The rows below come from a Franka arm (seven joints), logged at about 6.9 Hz.
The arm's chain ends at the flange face. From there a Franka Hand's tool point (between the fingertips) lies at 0.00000 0.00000 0.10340 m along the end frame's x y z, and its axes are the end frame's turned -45 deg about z.
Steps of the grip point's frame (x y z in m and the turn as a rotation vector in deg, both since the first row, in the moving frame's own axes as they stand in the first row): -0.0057, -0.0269, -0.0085, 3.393, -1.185, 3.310; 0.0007, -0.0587, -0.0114, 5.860, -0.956, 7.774; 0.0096, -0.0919, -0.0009, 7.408, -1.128, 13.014; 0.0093, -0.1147, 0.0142, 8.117, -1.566, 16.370; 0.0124, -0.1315, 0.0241, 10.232, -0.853, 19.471; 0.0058, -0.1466, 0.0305, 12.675, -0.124, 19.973
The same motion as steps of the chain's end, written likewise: -0.0173, -0.0120, -0.0083, 1.561, -3.237, 3.310; -0.0328, -0.0352, -0.0108, 3.468, -4.820, 7.774; -0.0483, -0.0626, 0.0000, 4.441, -6.036, 13.014; -0.0636, -0.0777, 0.0153, 4.632, -6.847, 16.370; -0.0724, -0.0877, 0.0257, 6.632, -7.838, 19.471; -0.0864, -0.0894, 0.0330, 8.875, -9.050, 19.973
